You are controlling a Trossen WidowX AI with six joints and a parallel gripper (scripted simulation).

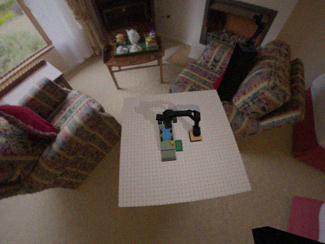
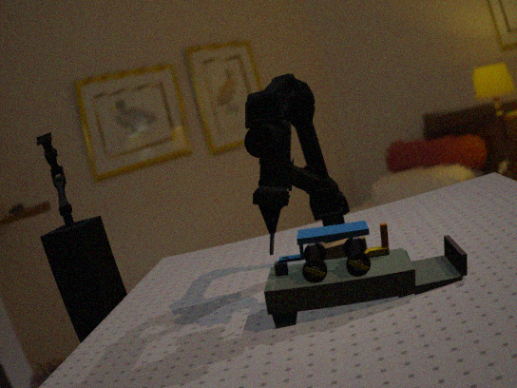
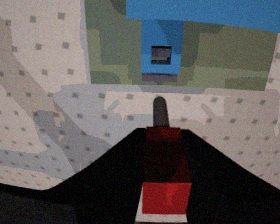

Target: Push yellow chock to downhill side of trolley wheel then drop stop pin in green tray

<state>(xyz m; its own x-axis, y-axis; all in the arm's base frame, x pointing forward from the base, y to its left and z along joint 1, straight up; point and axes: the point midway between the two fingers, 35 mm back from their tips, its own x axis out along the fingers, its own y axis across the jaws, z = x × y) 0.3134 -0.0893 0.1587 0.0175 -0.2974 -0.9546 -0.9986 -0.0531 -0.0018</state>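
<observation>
Right now my gripper tip is 19 cm to the right of the yellow chock, 9 cm above it and 5 cm past it. From my gripper tip the other things lie so: blue-topped trolley 11 cm to the left, 6 cm below, 1 cm ahead; red-headed stop pin right at my gripper tip; dark end wall 36 cm to the left, 14 cm below.
</observation>
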